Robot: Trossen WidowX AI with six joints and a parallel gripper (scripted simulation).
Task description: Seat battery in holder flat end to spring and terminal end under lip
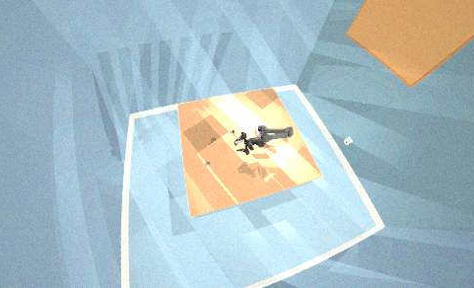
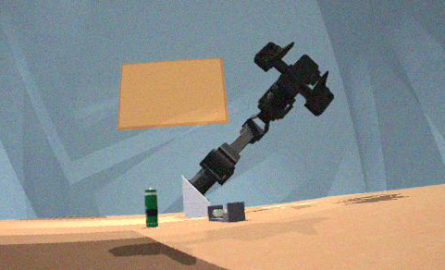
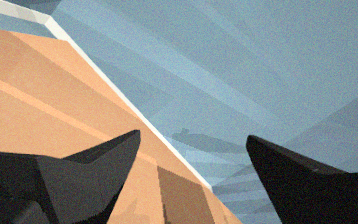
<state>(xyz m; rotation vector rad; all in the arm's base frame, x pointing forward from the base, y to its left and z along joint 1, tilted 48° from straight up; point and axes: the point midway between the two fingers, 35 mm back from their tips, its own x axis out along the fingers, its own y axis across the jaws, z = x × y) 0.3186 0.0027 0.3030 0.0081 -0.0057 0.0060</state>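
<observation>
The battery lies 30 cm to the right of my gripper tip, 24 cm below it and 7 cm behind it. From my gripper tip the other things lie so: dark remote battery door 27 cm below, 27 cm ahead, 2 cm to the right.
</observation>
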